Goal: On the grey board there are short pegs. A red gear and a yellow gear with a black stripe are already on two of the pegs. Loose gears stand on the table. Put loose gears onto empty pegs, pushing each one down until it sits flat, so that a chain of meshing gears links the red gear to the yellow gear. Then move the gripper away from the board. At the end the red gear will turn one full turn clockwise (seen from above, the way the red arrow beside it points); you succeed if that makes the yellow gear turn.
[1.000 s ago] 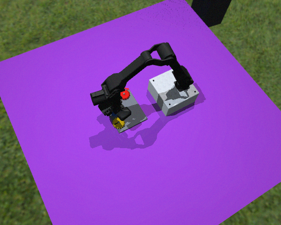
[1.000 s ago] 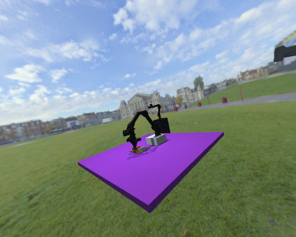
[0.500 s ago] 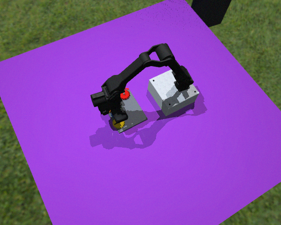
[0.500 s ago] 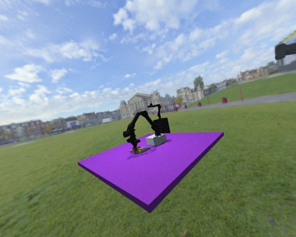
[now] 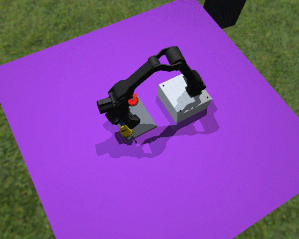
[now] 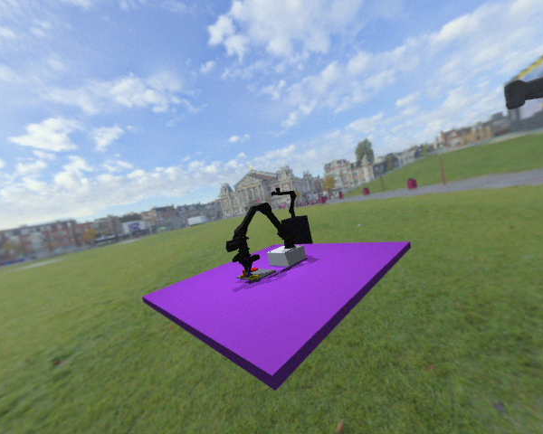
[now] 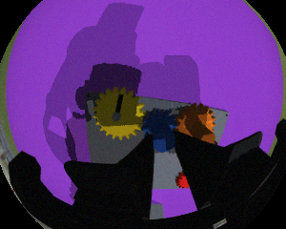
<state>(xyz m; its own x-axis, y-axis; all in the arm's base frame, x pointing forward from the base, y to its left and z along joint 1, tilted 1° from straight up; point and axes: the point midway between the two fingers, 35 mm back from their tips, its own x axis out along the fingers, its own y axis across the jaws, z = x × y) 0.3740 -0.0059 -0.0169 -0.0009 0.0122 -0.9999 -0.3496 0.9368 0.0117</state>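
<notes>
Now: gripper tip 1 cm above the small blue gear. From my gripper tip the other things lie so: brown gear (3 cm behind, 9 cm to the right, 2 cm below); then yellow gear (5 cm to the left, 3 cm below); then orange gear (1 cm ahead, 5 cm to the right, 2 cm below).
</notes>
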